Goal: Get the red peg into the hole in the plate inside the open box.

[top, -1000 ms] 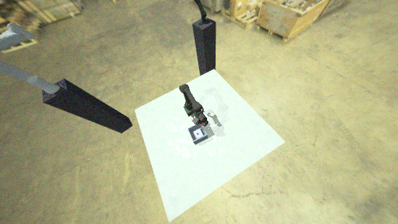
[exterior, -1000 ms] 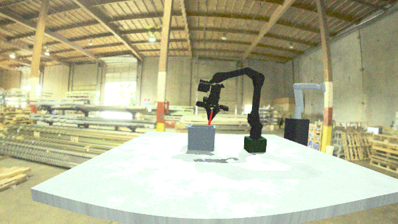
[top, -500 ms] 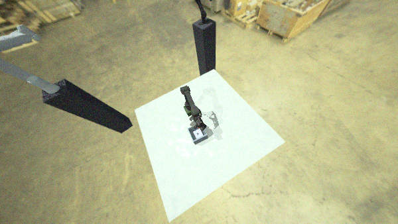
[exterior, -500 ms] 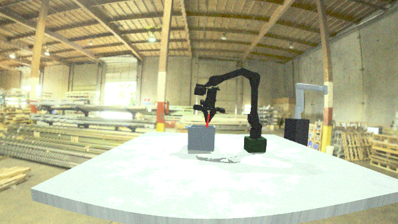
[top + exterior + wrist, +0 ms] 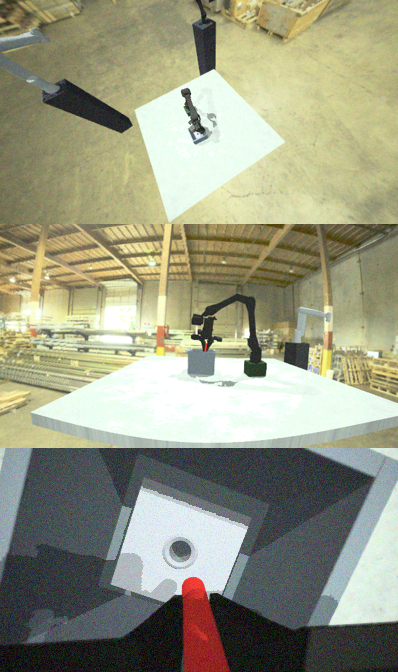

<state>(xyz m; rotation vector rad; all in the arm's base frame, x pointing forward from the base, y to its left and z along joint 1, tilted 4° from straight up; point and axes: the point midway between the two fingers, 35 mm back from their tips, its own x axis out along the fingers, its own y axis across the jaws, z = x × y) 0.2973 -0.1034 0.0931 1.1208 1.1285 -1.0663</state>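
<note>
The red peg lies 1 cm above my gripper tip.
</note>
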